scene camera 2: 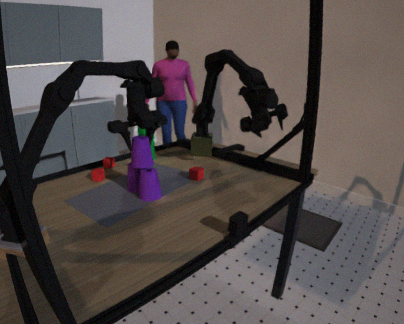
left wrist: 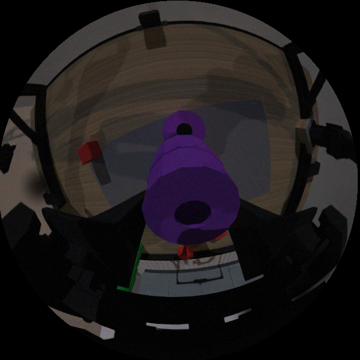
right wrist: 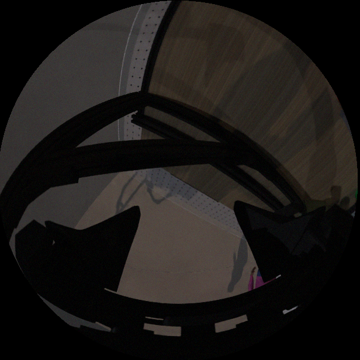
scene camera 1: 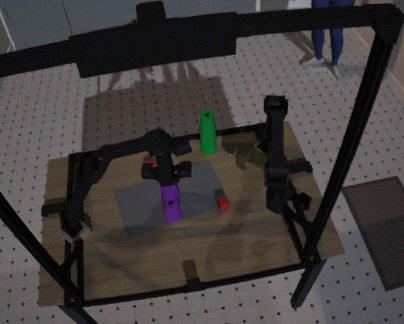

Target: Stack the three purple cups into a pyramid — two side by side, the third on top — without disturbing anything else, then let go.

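Places are measured from the left arm's base along level axes (x ahead, y down, z left), in metres.
Where they show: left gripper, fingertip midpoint: [scene camera 2: 139, 148]; right gripper, fingertip midpoint: [scene camera 2: 271, 133]; left arm's base, link origin: [scene camera 2: 18, 234] [scene camera 1: 73, 228]; right arm's base, link origin: [scene camera 2: 202, 135] [scene camera 1: 266, 146].
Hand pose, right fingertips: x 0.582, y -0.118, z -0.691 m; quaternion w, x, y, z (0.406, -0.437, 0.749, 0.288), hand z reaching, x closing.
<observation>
Things, the pixels of their centre, and the offset from my right fingertips. Level surfaces: height alone.
- purple cup, body centre: [scene camera 2: 141, 151] [scene camera 1: 169, 187] dx -0.226, dy +0.016, dz +0.456 m
- front lower cup, body centre: [scene camera 2: 149, 184] [scene camera 1: 171, 209] dx -0.258, dy +0.115, dz +0.429 m
- rear lower cup, body centre: [scene camera 2: 136, 177] dx -0.203, dy +0.115, dz +0.489 m
- grey mat, surface height: dy +0.159 m
- red cube, body centre: [scene camera 2: 196, 173] [scene camera 1: 223, 203] dx -0.094, dy +0.139, dz +0.291 m
- green bottle, body centre: [scene camera 1: 208, 127] dx +0.123, dy +0.018, dz +0.536 m
My left gripper [scene camera 1: 170, 181] [scene camera 2: 140, 142] is shut on a purple cup [scene camera 1: 171, 192] [scene camera 2: 142, 154] [left wrist: 192, 185]. The held cup is upright, narrow end up, right at the tops of the two lower cups; whether it touches them I cannot tell. The front lower cup [scene camera 1: 173, 215] [scene camera 2: 150, 187] [left wrist: 172, 121] stands upright at the mat's front edge. The rear lower cup [scene camera 2: 133, 180] stands close behind it, partly covered in scene camera 2 and hidden under the held cup in the left wrist view. My right gripper [scene camera 2: 270, 131] [right wrist: 187, 208] is open and empty, high at the right.
A grey mat [scene camera 1: 135, 212] [scene camera 2: 100, 206] lies under the cups. One red cube [scene camera 1: 223, 203] [scene camera 2: 196, 173] [left wrist: 90, 152] is right of them; two more red cubes [scene camera 2: 98, 174] [scene camera 2: 109, 162] are at the back left. A green bottle [scene camera 1: 208, 135] and an olive box [scene camera 2: 201, 145] stand at the back.
</observation>
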